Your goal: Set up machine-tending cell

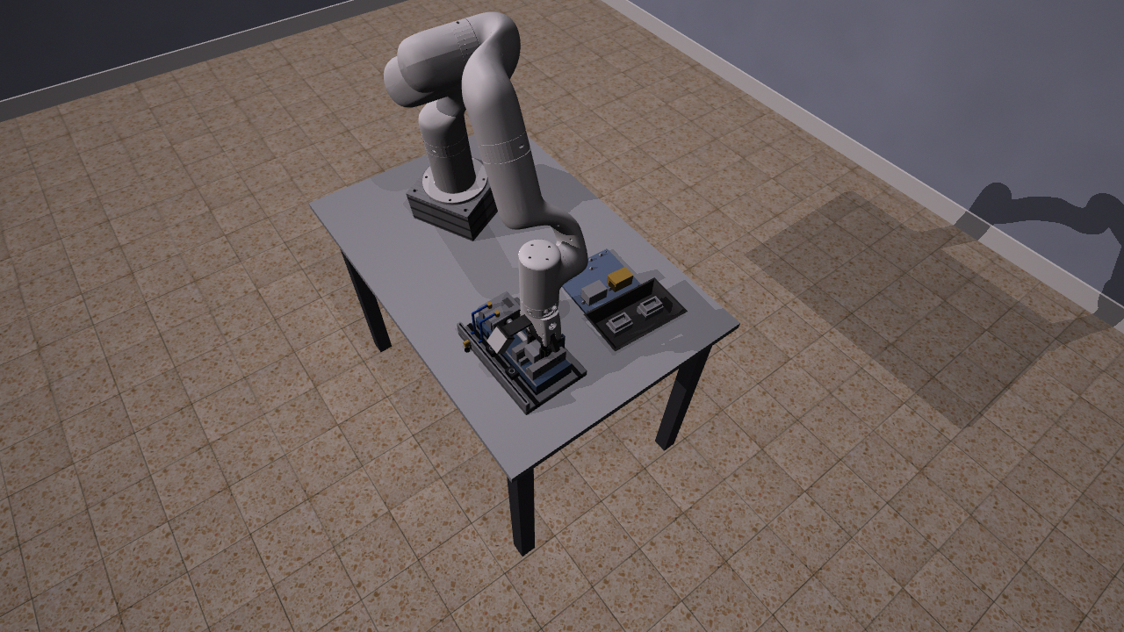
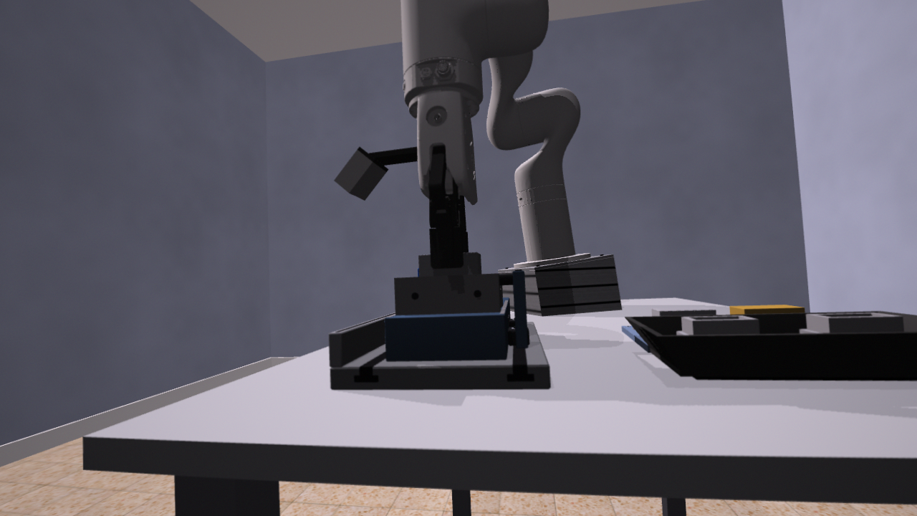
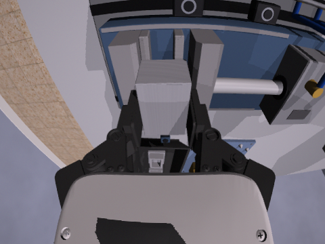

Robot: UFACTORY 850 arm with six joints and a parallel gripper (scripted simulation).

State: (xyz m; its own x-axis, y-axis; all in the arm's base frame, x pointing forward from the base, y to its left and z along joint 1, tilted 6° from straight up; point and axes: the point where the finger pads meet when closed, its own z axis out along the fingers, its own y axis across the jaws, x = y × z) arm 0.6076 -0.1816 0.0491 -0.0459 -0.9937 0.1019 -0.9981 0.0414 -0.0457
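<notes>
My gripper is now 2 cm above the aluminium blank. Also, from my hand: brass blank 36 cm to the left, 10 cm below, 8 cm behind.
</notes>
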